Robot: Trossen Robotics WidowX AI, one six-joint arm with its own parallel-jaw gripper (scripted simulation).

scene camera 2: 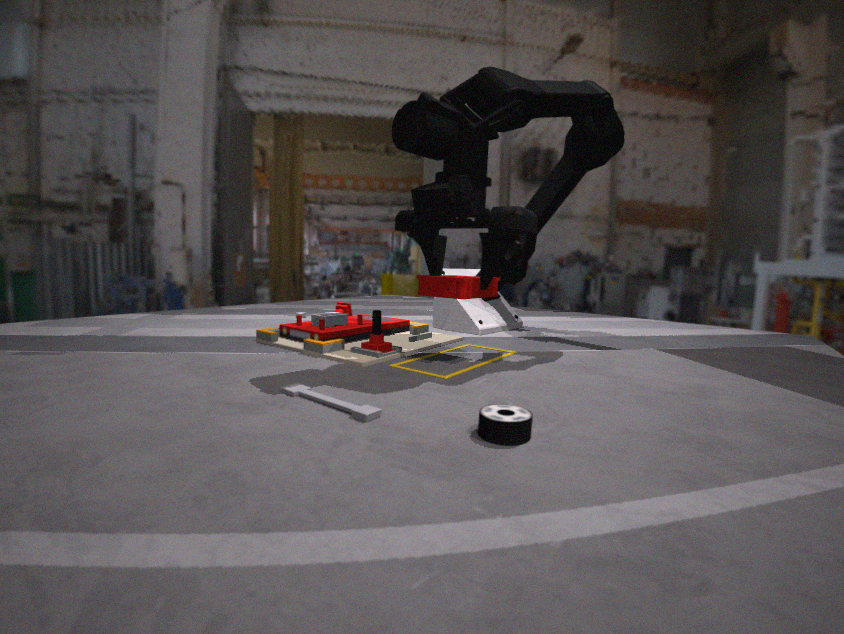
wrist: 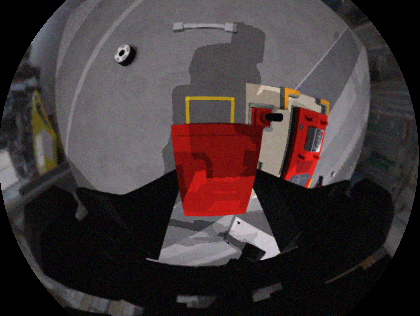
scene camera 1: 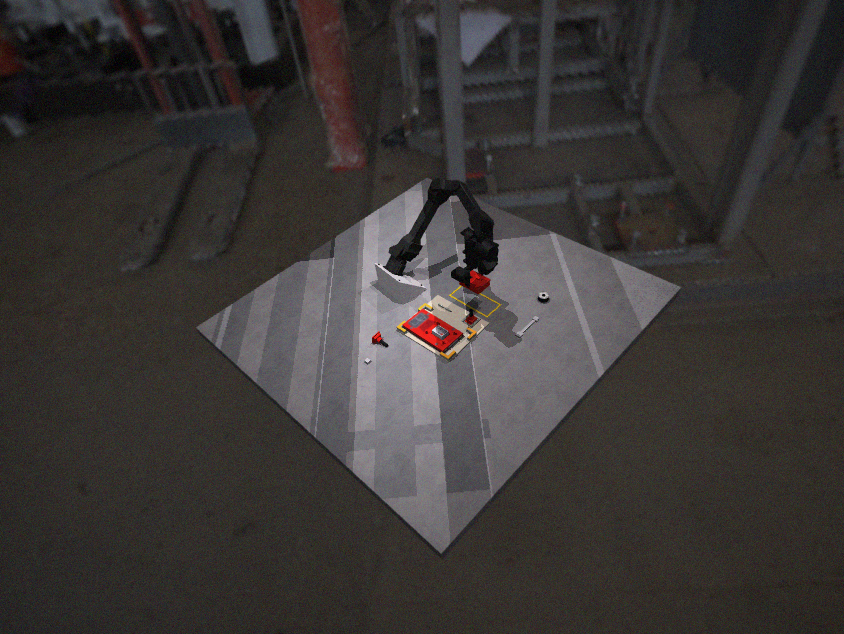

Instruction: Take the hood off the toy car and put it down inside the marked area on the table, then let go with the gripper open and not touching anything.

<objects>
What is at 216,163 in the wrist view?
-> A red hood.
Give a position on a toy car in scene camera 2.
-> At 359,327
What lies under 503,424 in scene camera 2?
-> A black wheel.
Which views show my gripper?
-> Scene camera 2, the wrist view and scene camera 1: all of them.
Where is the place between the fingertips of my gripper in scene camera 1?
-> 474,282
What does my gripper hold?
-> A red hood.
</objects>
